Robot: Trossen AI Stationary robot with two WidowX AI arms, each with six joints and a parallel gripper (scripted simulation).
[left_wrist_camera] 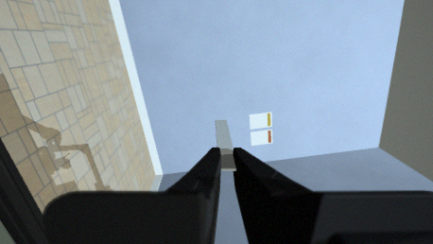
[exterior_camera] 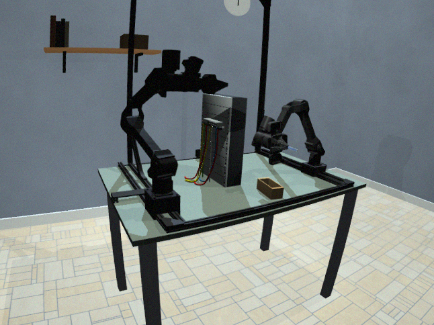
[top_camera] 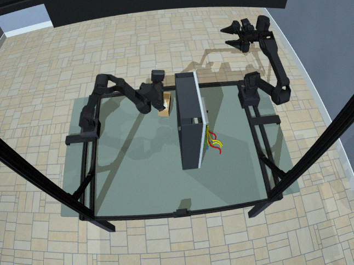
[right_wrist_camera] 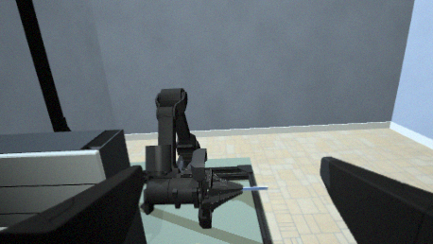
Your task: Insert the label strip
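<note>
The blue-white label strip lies 9 cm ahead of my right hand, 34 cm to the left of it and 24 cm below it. From my right hand the other things lie so: box 1 cm ahead, 33 cm to the left, 44 cm below.
My left hand is 5 cm short of the blue-white label strip and 1 cm to the left of it. Also, from my left hand: box (3 cm behind, 2 cm to the right, 21 cm below).
</note>
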